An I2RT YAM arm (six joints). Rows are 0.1 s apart.
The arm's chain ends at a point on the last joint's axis. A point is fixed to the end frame.
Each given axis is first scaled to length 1.
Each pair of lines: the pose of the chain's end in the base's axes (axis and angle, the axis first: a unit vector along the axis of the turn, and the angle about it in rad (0 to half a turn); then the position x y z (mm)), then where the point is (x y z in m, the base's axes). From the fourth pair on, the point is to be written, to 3 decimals.
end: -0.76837 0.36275 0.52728 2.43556 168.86 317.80 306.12
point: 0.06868 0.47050 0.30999
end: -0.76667 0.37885 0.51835 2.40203 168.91 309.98 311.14
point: 0.07584 0.46712 0.31481
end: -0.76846 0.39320 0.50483 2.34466 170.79 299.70 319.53
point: 0.08662 0.46176 0.32379
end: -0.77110 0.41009 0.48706 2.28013 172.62 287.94 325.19
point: 0.099 0.455 0.330
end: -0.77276 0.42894 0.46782 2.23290 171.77 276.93 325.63
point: 0.108 0.448 0.330
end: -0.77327 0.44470 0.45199 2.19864 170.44 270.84 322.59
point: 0.115 0.445 0.326
